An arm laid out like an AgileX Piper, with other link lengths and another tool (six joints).
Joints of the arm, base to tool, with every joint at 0 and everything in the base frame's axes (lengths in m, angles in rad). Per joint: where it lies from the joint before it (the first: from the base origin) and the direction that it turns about. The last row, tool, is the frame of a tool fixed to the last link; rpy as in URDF.
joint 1: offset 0 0 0.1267 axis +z
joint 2: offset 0 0 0 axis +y
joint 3: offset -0.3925 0 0.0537 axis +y
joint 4: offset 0.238 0 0.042 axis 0.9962 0 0.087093
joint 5: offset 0 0 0 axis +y
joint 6: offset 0.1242 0 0.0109 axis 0.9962 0 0.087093
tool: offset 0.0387 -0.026 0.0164 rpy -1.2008 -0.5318 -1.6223
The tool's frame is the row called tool.
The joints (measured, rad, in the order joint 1, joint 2, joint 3, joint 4, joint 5, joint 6), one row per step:
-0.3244, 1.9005, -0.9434, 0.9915, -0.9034, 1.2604
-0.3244, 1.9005, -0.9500, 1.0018, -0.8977, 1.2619
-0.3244, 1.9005, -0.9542, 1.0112, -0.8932, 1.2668
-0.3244, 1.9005, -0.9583, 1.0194, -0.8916, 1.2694
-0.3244, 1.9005, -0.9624, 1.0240, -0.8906, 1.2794
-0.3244, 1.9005, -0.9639, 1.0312, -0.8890, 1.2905
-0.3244, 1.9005, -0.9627, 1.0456, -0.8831, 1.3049
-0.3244, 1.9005, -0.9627, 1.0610, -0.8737, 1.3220
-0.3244, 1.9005, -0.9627, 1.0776, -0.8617, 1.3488
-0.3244, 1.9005, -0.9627, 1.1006, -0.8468, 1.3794
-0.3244, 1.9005, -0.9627, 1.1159, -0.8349, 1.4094
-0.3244, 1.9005, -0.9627, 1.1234, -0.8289, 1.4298
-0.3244, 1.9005, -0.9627, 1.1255, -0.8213, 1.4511
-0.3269, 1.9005, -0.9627, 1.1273, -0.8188, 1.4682
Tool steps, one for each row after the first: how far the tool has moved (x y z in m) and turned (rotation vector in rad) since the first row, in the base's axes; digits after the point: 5 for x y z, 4 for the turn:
0.00084, -0.00015, 0.00040, 0.0094, -0.0079, -0.0050
0.00127, -0.00015, 0.00033, 0.0197, -0.0167, -0.0107
0.00157, -0.00039, 0.00069, 0.0259, -0.0240, -0.0165
0.00235, -0.00053, 0.00137, 0.0330, -0.0372, -0.0214
0.00240, -0.00044, 0.00104, 0.0435, -0.0492, -0.0282
0.00156, 0.00020, -0.00112, 0.0640, -0.0618, -0.0390
0.00120, 0.00112, -0.00343, 0.0888, -0.0771, -0.0494
0.00116, 0.00245, -0.00611, 0.1207, -0.1004, -0.0616
0.00090, 0.00413, -0.00952, 0.1604, -0.1278, -0.0786
0.00114, 0.00561, -0.01195, 0.1926, -0.1539, -0.0915
0.00142, 0.00644, -0.01312, 0.2112, -0.1715, -0.0993
0.00228, 0.00748, -0.01409, 0.2283, -0.1881, -0.1024
0.00213, 0.00693, -0.01445, 0.2389, -0.2027, -0.1093

